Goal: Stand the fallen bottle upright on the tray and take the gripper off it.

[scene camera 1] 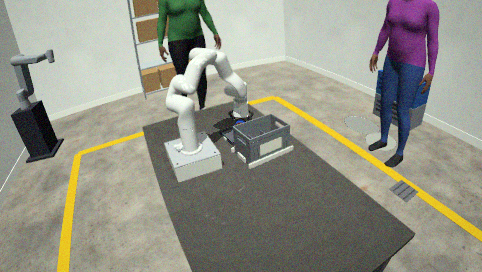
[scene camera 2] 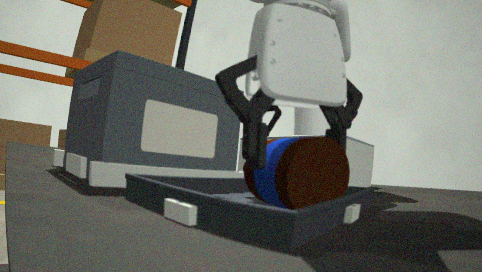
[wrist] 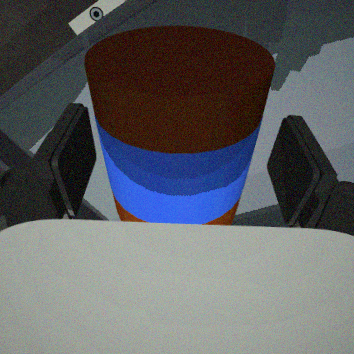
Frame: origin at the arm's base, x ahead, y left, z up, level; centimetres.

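Where they show: gripper, fingertip midpoint: (scene camera 2: 298, 167) (wrist: 184, 135); arm's base at its link origin: (scene camera 1: 191, 148).
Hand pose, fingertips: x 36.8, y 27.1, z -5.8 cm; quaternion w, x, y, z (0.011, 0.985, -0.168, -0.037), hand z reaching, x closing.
Note:
Each offset is from my fingertips to the top centre of the thing. Level surfaces: height alone.
The brown bottle with a blue band @(dx -1.6, dy -3.9, dz +3.0 cm) (scene camera 1: 240, 122) (scene camera 2: 315, 172) (wrist: 180, 110) lies on its side in the shallow dark tray @(dx -0.7, dy -4.2, dz -2.4 cm) (scene camera 1: 229, 136) (scene camera 2: 225, 226) (wrist: 320, 65). Its flat base faces scene camera 2; its neck is hidden in the wrist view by the white gripper body. My gripper (scene camera 1: 240, 115) (scene camera 2: 296, 149) (wrist: 184, 135) is open and low over the bottle, pointing down. One finger is on each side of the bottle, and the wrist view shows a gap between each pad and the bottle. Nothing is held.
A grey crate @(dx +4.3, dy -29.5, dz +12.6 cm) (scene camera 1: 262, 142) (scene camera 2: 170, 130) with white strips at its foot stands right beside the tray on the dark table @(dz -4.9 cm) (scene camera 1: 280, 210) (scene camera 2: 55, 220). The arm's white base box (scene camera 1: 197, 167) stands on the other side. Two people stand beyond the table.

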